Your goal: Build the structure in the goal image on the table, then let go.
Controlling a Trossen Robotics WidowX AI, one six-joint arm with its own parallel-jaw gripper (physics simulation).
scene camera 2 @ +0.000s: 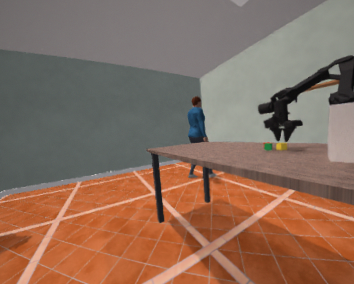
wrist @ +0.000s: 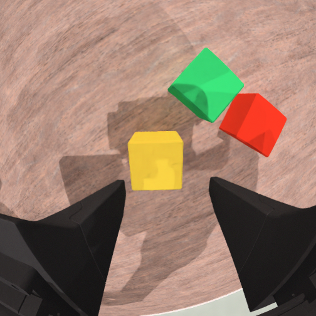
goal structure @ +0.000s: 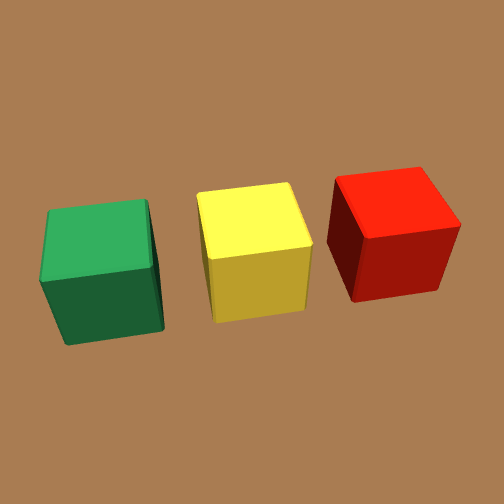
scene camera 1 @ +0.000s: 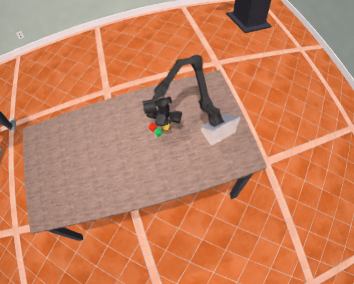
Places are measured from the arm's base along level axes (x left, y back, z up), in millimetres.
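Pixels of known places: gripper, between the fingertips: [scene camera 2: 282, 141]; arm's base, origin of its link: [scene camera 1: 217, 123].
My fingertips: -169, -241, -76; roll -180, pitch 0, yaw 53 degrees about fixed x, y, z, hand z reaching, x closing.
For each thing: its top centre in the pictures, then the offset to it from my fingertips, as dx, dy, dz. Level surfaces: height alone.
- yellow cube, centre of its top: [scene camera 1: 165, 124] [scene camera 2: 281, 143] +11, +0, -8
- green cube, centre of its top: [scene camera 1: 158, 130] [scene camera 2: 268, 143] +31, -56, -8
- red cube, centre of its top: [scene camera 1: 152, 125] -13, -74, -8
- wooden table, height of its surface: dz -41
A yellow cube [scene camera 1: 166, 127] [scene camera 2: 282, 146] [wrist: 156, 164] lies on the table, apart from the other two. A green cube [scene camera 1: 158, 132] [scene camera 2: 268, 146] [wrist: 207, 85] and a red cube [scene camera 1: 152, 127] [wrist: 254, 124] lie close together at a corner, upper right of the yellow one in the wrist view. In scene camera 2 the red cube is mostly hidden behind the green one. My gripper [scene camera 2: 283, 140] [wrist: 167, 185] is partly open and empty, pointing down just above the yellow cube, which shows between and slightly beyond the fingertips in the wrist view.
The wooden table [scene camera 1: 90, 165] [scene camera 2: 225, 157] bears the cubes and the white arm base [scene camera 1: 221, 131] [scene camera 2: 341, 132]. A person in blue [scene camera 2: 196, 122] stands beyond the table. A dark pillar [scene camera 1: 251, 14] stands on the floor behind the table.
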